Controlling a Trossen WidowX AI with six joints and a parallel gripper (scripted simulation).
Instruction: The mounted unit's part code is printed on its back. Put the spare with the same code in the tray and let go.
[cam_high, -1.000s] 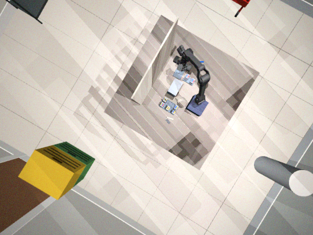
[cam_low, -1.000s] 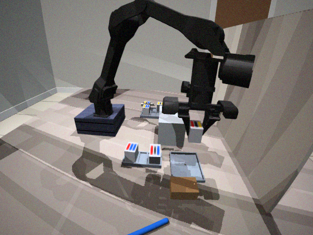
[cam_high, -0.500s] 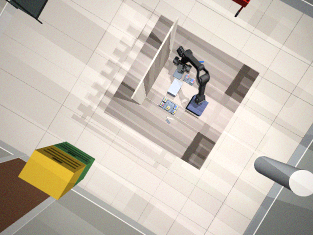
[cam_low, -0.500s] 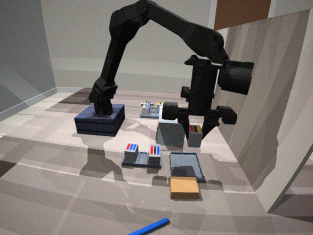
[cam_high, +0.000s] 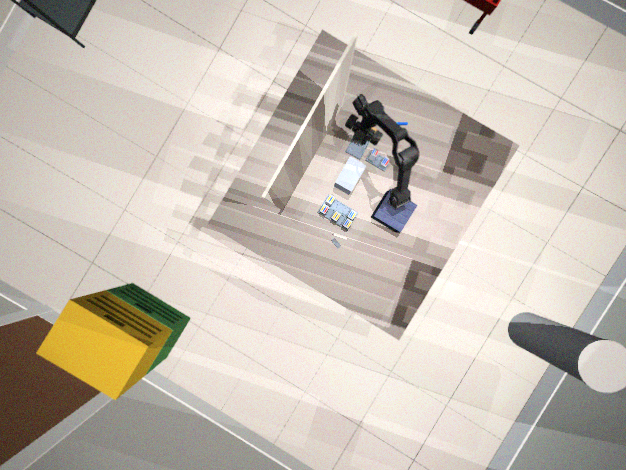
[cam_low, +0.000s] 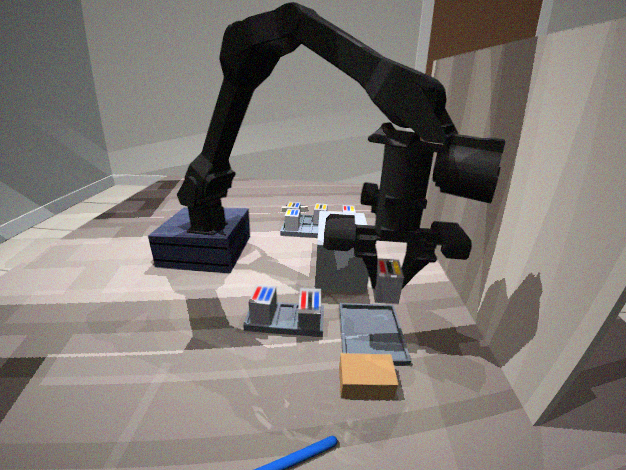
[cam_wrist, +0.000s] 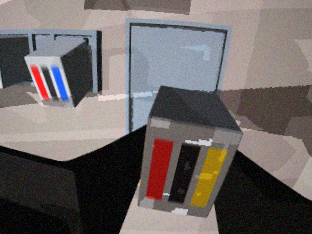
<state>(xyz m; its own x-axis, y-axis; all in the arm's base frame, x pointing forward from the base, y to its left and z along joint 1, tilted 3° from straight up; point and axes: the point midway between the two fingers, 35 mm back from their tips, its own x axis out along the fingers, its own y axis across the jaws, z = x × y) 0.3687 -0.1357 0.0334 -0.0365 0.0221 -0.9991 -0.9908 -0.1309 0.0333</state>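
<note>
Right now the grey tray is 10 mm behind my gripper tip and 90 mm below it. Round my gripper tip: beige wall panel (150 mm ahead, 230 mm to the left, 130 mm above); then rack (150 mm behind, 90 mm below); then blue pen (90 mm behind, 230 mm to the right, 90 mm below).
</note>
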